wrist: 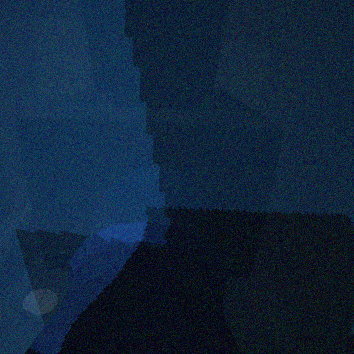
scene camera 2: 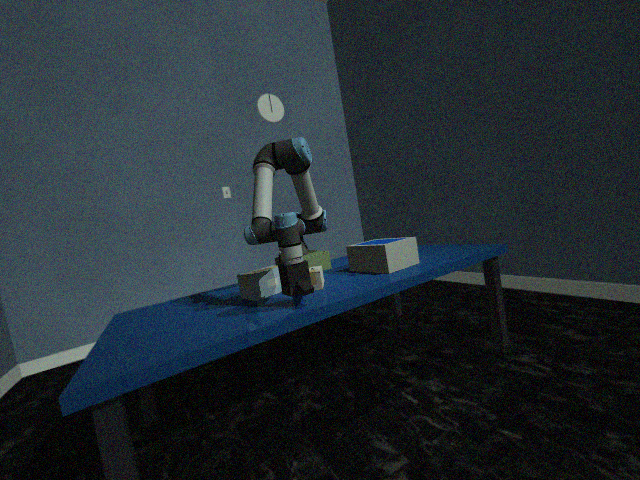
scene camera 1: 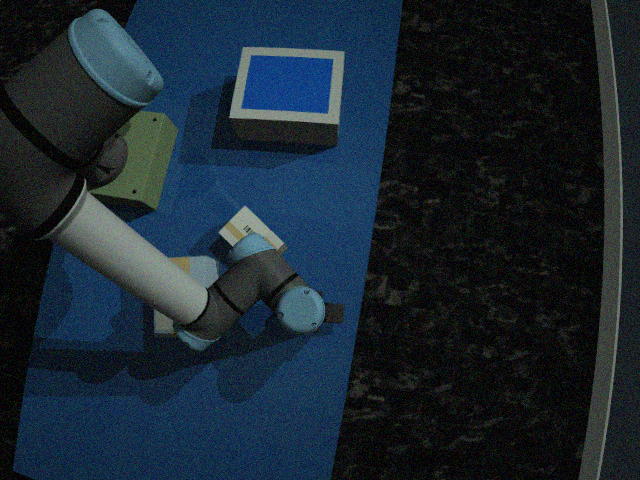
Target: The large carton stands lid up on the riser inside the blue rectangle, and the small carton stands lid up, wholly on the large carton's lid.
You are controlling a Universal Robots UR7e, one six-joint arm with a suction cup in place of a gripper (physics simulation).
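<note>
The riser [scene camera 1: 283,131] [scene camera 2: 385,256] stands at the back of the blue table [scene camera 1: 315,207] [scene camera 2: 207,330]. The blue rectangle [scene camera 1: 287,85] on its top is bare. The small carton [scene camera 1: 242,226] [scene camera 2: 316,277] lies on the table, its label up, partly hidden by my wrist. The large carton [scene camera 1: 200,270] [scene camera 2: 255,284] lies on the table to the left, mostly hidden under my forearm. My suction cup [scene camera 1: 334,312] [scene camera 2: 298,302] hangs low over bare table in front of both cartons, and I see nothing on it. The wrist view shows only table and shadows.
A green box [scene camera 1: 142,160] [scene camera 2: 319,257] stands at the back left beside the arm's base. The table's right edge [scene camera 1: 361,289] runs close to my wrist. The floor beyond it is dark.
</note>
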